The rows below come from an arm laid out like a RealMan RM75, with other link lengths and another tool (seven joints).
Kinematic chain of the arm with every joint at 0, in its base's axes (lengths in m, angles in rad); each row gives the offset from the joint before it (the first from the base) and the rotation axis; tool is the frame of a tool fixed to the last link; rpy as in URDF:
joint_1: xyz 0 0 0.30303 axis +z
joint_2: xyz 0 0 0 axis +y
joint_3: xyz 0 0 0.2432 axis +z
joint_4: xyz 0 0 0 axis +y
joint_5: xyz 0 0 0.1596 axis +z
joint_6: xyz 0 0 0 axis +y
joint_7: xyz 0 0 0.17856 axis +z
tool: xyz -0.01 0.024 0.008 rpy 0 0.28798 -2.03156
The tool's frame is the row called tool.
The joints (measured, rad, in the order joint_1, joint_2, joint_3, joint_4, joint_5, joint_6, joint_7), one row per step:
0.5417, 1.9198, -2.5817, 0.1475, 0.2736, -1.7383, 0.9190
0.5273, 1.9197, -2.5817, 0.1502, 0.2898, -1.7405, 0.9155
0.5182, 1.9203, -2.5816, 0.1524, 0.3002, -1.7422, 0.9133
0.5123, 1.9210, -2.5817, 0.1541, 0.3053, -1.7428, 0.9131
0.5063, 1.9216, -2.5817, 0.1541, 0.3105, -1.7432, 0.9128
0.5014, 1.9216, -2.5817, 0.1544, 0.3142, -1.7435, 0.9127
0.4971, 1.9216, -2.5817, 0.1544, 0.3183, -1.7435, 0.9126
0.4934, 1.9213, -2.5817, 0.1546, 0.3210, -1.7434, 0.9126
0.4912, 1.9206, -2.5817, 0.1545, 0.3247, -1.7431, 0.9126
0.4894, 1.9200, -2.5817, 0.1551, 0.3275, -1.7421, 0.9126
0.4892, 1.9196, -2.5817, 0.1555, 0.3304, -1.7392, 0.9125
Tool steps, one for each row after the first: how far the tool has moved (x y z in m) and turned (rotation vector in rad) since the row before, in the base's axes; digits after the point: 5 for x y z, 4 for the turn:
0.00356, -0.00110, 0.00226, 0.0167, 0.0043, -0.0156
0.00218, -0.00080, 0.00132, 0.0106, 0.0031, -0.0099
0.00151, -0.00071, 0.00054, 0.0046, 0.0015, -0.0073
0.00126, -0.00074, 0.00049, 0.0045, 0.0027, -0.0067
0.00120, -0.00061, 0.00051, 0.0034, 0.0014, -0.0056
0.00102, -0.00042, 0.00052, 0.0037, 0.0016, -0.0051
0.00100, -0.00042, 0.00044, 0.0026, 0.0006, -0.0045
0.00065, 0.00008, 0.00067, 0.0037, 0.0007, -0.0032
0.00077, 0.00014, 0.00050, 0.0030, -0.0006, -0.0034
0.00054, 0.00067, 0.00030, 0.0032, -0.0015, -0.0031

